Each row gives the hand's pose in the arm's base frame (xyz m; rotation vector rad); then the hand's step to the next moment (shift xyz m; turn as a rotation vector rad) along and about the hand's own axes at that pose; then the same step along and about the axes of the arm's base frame.
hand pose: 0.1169 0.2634 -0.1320 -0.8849 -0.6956 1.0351
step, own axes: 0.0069 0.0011 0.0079 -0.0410 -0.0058 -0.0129
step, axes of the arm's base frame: -0.0045 0.0089 0.0034 -0.0017 -0.0431 -0.0044
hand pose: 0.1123 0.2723 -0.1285 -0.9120 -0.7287 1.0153
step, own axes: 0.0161 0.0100 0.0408 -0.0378 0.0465 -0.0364
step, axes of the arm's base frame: -0.0326 0.0291 0.0107 -0.0007 -0.0343 -0.0611
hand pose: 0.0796 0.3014 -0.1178 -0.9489 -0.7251 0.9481
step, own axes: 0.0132 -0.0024 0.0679 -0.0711 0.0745 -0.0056
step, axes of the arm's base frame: -0.0510 0.0344 0.0317 -0.0500 -0.0466 -0.0772
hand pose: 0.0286 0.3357 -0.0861 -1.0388 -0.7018 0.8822
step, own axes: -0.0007 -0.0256 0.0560 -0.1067 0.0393 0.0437
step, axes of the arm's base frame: -0.0399 0.0170 0.0437 -0.0984 -0.0653 -0.0298
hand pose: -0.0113 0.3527 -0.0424 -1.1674 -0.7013 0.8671
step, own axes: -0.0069 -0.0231 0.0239 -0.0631 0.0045 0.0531
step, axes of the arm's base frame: -0.0187 0.0019 0.0283 -0.0772 -0.0284 0.0075
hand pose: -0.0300 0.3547 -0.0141 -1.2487 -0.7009 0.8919
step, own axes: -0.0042 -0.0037 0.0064 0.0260 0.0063 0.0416
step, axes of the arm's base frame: -0.0068 -0.0008 0.0050 -0.0236 0.0434 0.0014
